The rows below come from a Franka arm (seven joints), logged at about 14 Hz.
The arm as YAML. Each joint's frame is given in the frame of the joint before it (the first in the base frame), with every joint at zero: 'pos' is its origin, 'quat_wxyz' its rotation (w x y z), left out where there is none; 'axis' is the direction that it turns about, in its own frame. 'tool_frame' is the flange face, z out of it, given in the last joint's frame.
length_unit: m
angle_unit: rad
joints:
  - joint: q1
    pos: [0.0, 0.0, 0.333]
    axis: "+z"
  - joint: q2
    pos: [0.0, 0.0, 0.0]
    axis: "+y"
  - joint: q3
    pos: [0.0, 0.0, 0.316]
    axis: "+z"
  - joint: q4
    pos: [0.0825, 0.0, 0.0]
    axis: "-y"
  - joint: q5
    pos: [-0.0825, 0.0, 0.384]
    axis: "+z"
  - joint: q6
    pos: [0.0, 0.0, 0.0]
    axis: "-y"
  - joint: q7
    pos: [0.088, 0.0, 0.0]
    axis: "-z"
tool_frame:
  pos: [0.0, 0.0, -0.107]
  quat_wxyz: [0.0, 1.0, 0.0, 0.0]
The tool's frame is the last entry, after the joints.
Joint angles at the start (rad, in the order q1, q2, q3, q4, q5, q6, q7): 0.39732, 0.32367, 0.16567, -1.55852, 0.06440, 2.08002, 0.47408
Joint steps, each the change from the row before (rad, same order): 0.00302, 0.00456, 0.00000, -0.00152, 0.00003, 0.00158, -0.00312; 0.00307, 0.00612, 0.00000, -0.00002, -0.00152, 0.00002, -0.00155; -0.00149, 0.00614, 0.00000, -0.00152, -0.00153, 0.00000, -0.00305; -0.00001, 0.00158, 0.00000, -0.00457, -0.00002, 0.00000, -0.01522; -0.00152, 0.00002, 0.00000, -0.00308, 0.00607, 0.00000, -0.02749; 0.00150, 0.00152, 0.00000, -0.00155, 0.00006, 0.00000, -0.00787
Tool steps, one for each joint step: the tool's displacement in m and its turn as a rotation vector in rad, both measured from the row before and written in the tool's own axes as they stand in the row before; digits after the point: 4 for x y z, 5 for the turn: -0.0009, -0.0013, 0.0039, -0.00121, -0.00474, -0.00533; -0.0006, -0.0012, 0.0044, -0.00294, -0.00566, -0.00445; 0.0006, 0.0016, 0.0048, -0.00419, -0.00616, -0.00143; -0.0008, 0.0007, 0.0032, -0.00269, -0.00549, -0.01476; -0.0002, 0.0010, 0.0013, 0.00324, -0.00473, -0.02286; -0.0007, -0.0006, 0.0019, -0.00093, -0.00311, -0.00901
